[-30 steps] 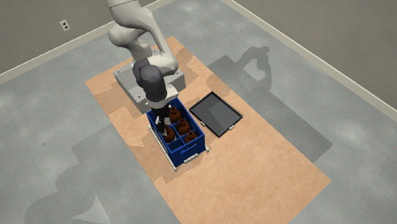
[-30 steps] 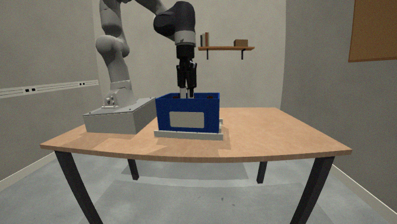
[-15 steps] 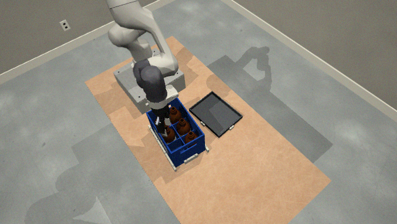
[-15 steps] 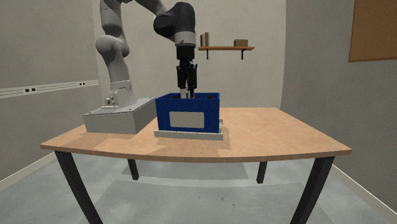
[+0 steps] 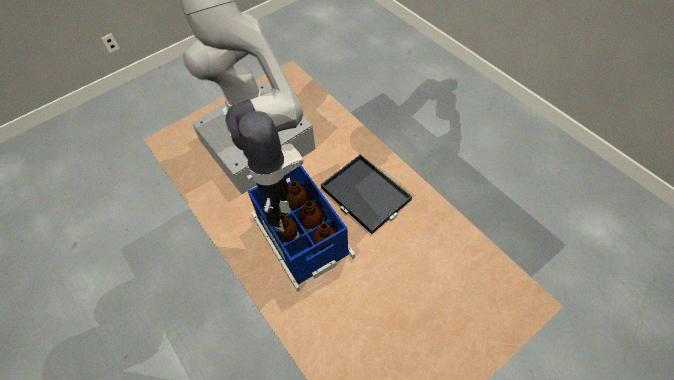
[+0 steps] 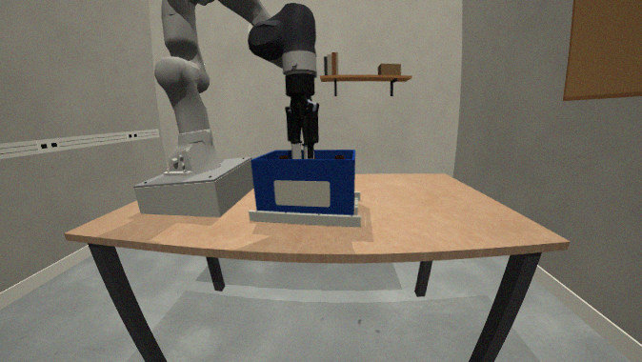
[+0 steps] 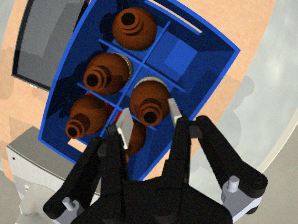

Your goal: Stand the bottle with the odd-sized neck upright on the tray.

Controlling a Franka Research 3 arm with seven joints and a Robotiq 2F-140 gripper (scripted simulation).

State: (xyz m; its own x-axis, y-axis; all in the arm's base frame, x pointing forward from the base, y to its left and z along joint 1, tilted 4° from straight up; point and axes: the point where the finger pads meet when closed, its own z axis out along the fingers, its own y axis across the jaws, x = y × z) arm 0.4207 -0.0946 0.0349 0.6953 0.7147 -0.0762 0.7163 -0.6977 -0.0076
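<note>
My hand is 5 cm to the right of the blue crate and 9 cm above it. Round my hand: bottle (8 cm behind, 9 cm below); then dark grey tray (2 cm behind, 31 cm to the left, 16 cm below).
</note>
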